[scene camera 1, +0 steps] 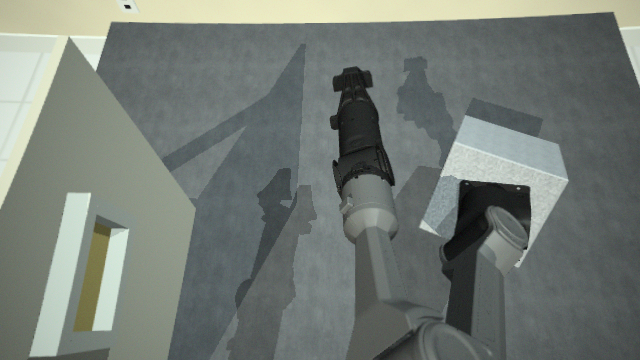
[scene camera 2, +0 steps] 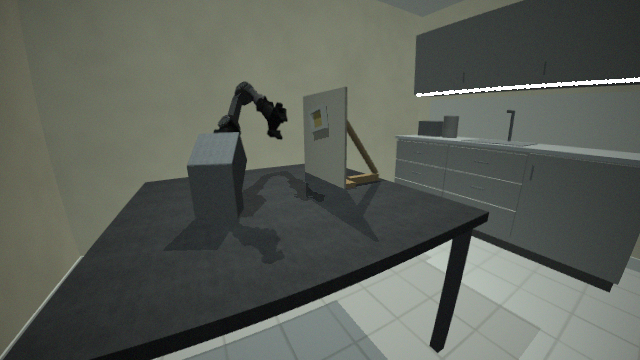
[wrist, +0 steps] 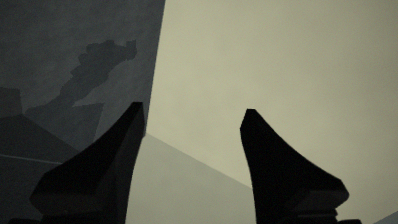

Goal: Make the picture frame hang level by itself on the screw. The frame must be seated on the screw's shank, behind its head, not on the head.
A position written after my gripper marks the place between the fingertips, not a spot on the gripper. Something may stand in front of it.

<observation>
In view: my gripper [scene camera 1: 354, 92], a picture frame [scene camera 1: 109, 247] and a grey upright wall panel [scene camera 1: 76, 138].
My gripper is seen too in the wrist view [wrist: 194, 116]. The wrist view does not show the picture frame: it is out of frame.
</observation>
